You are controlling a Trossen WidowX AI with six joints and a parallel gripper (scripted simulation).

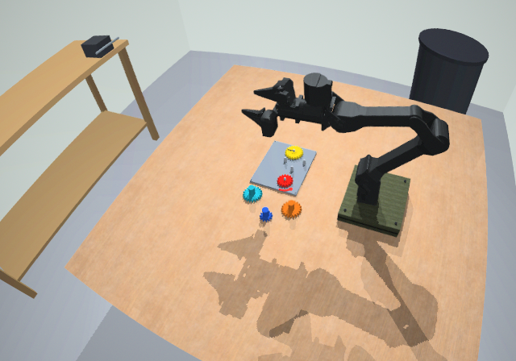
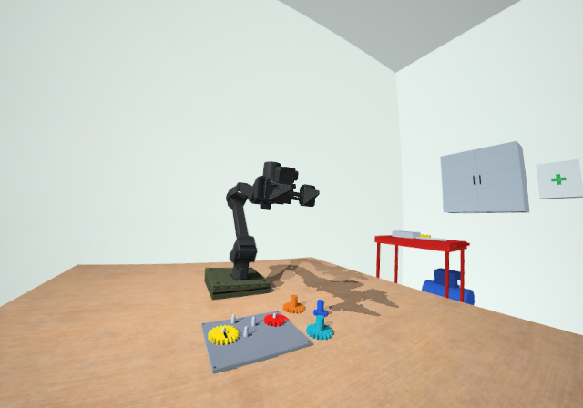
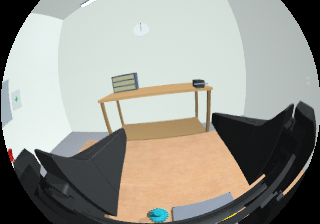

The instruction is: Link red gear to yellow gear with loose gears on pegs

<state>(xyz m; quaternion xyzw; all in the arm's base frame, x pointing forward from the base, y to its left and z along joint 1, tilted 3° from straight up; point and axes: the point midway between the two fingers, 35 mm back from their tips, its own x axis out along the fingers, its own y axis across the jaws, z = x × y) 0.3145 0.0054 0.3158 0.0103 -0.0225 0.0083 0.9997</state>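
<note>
Now: gripper tip 1 cm short of the cyan gear, 5 cm to the right of it and 33 cm above it. From my gripper tip the other things lie so: red gear (8 cm behind, 3 cm to the right, 33 cm below); then orange gear (13 cm behind, 7 cm to the left, 33 cm below); then blue gear (6 cm behind, 12 cm to the left, 33 cm below).
</note>
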